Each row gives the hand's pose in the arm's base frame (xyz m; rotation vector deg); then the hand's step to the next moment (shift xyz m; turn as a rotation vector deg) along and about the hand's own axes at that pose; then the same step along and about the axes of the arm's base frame.
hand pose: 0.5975 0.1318 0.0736 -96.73 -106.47 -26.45
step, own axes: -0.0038 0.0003 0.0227 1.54 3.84 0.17
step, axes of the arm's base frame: -0.0038 0.0109 -0.0199 3.69 1.84 0.34
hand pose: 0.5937 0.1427 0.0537 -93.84 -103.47 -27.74
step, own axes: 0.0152 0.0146 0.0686 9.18 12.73 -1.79
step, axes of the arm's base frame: -0.0006 0.0585 -0.0416 12.69 7.57 5.59
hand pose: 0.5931 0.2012 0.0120 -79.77 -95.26 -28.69
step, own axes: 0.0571 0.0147 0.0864 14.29 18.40 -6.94
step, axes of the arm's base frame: -0.0168 0.1032 -0.0021 19.95 8.19 11.21
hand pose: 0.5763 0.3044 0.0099 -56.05 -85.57 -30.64
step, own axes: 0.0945 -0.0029 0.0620 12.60 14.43 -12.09
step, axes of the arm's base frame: -0.0316 0.0732 0.0801 19.55 1.49 11.35
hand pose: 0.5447 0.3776 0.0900 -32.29 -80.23 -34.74
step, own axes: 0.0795 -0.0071 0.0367 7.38 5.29 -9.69
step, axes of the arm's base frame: -0.0258 0.0154 0.0826 11.16 -3.21 6.43
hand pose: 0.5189 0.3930 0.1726 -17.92 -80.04 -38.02
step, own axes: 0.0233 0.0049 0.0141 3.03 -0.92 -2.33
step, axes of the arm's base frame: -0.0076 0.0062 0.0259 1.42 -2.79 2.38
